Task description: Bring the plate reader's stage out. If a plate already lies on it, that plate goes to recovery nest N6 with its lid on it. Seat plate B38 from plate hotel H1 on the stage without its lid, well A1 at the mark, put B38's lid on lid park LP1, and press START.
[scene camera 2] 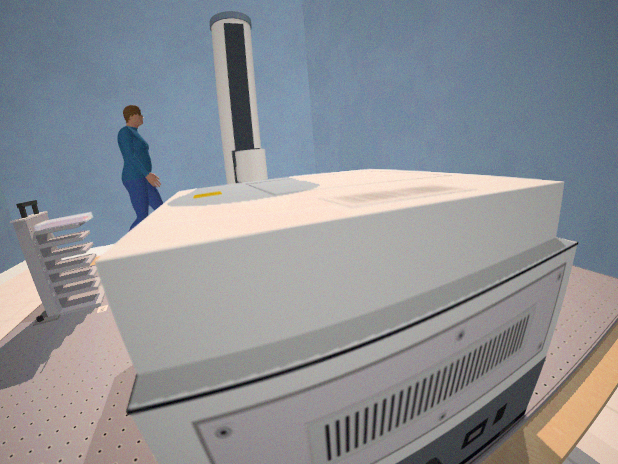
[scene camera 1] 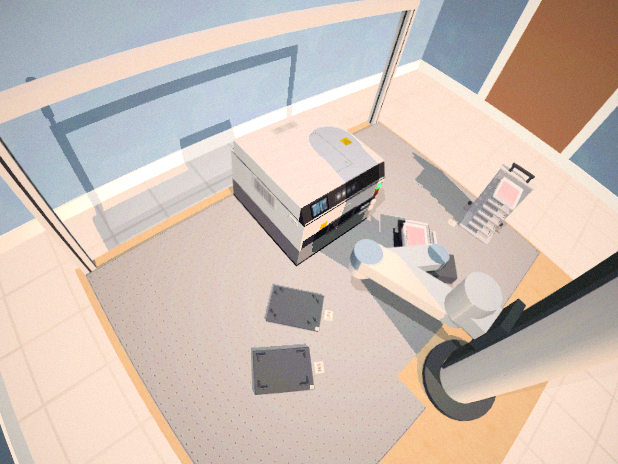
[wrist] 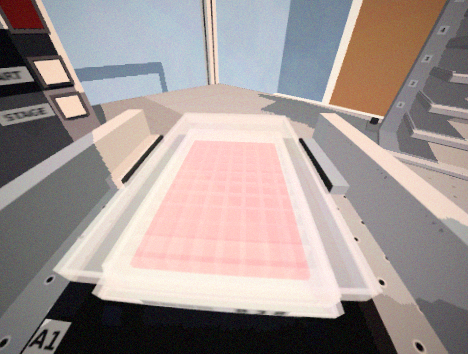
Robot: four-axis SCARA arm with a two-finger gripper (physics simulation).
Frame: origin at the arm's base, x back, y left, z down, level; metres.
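Seen in the pictures: gripper, fingertip midpoint: [scene camera 1: 418, 230] [wrist: 230, 127]; arm's base, origin of the base link: [scene camera 1: 458, 379].
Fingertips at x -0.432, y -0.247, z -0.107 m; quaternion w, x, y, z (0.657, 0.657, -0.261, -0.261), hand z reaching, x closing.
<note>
Offsets run from my fingertips to a thing's middle. "*": to the spot under its first point.
Plate B38 {dx +0.013, dy +0.014, dz +0.010 m} [wrist: 225, 210] [scene camera 1: 416, 234], pink under clear plastic, lies on the plate reader's extended dark stage {* dx +0.056, dy +0.069, dz +0.034 m} [wrist: 200, 332]; the label on its front edge is blurred. The A1 mark {dx +0.023, dy +0.107, dz +0.034 m} [wrist: 46, 339] shows at the stage's near left corner. My gripper [wrist: 230, 127] is shut on the clear lid {* dx -0.017, dy -0.021, dz +0.006 m} [wrist: 235, 121] by its long sides and holds it above the plate, with the plate seen through it. In the scene camera 1 view the arm partly covers the stage. The START button {* dx -0.174, dy +0.065, dz -0.023 m} [wrist: 51, 71] and STAGE button {* dx -0.174, dy +0.065, dz +0.008 m} [wrist: 70, 106] are at the left.
The plate reader {dx -0.369, dy +0.218, dz -0.048 m} [scene camera 1: 300, 175] [scene camera 2: 300, 280] stands behind the stage. The hotel {dx +0.133, dy -0.351, dz -0.057 m} [scene camera 1: 526, 190] [scene camera 2: 32, 260] at right holds a plate {dx +0.139, dy -0.311, dz -0.144 m} [scene camera 1: 508, 192] at its top. Two dark nests {* dx -0.071, dy +0.496, dz +0.084 m} [scene camera 1: 295, 308] {* dx +0.050, dy +0.646, dz +0.082 m} [scene camera 1: 282, 370] lie at front left. A person [scene camera 2: 135, 155] stands beyond the bench.
</note>
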